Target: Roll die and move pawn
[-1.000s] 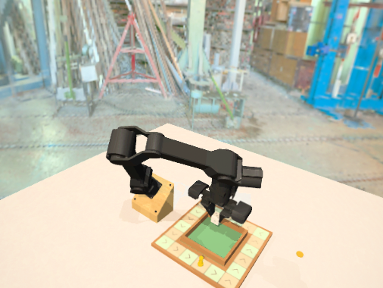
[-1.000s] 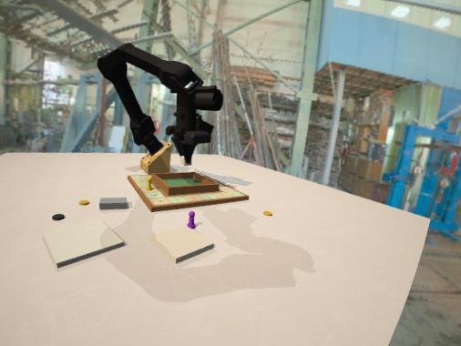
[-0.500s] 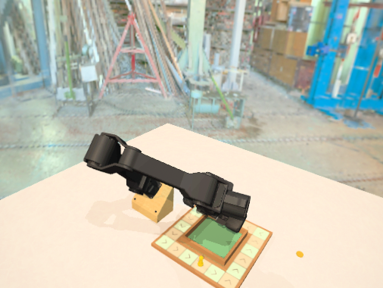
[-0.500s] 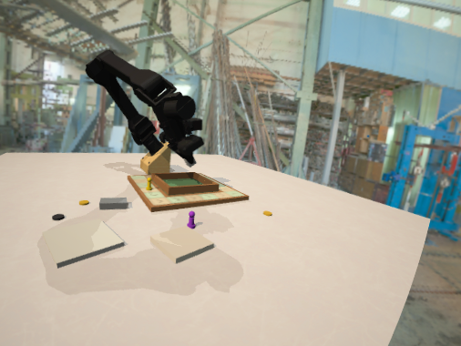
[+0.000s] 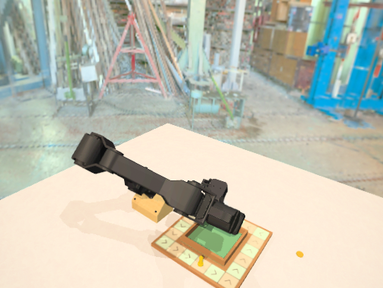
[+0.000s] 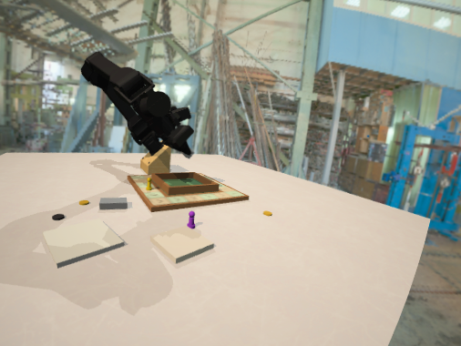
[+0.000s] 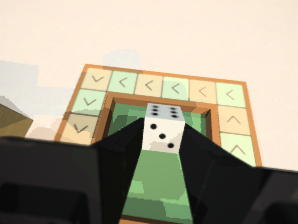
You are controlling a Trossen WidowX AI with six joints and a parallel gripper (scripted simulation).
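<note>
My gripper tip is right at the white die. The rest, counted from my gripper tip: yellow pawn: 12 cm to the right, 8 cm below, 4 cm ahead; green tray floor: 10 cm below, 1 cm to the right; grey block: 21 cm to the right, 12 cm ahead, 10 cm below.
</note>
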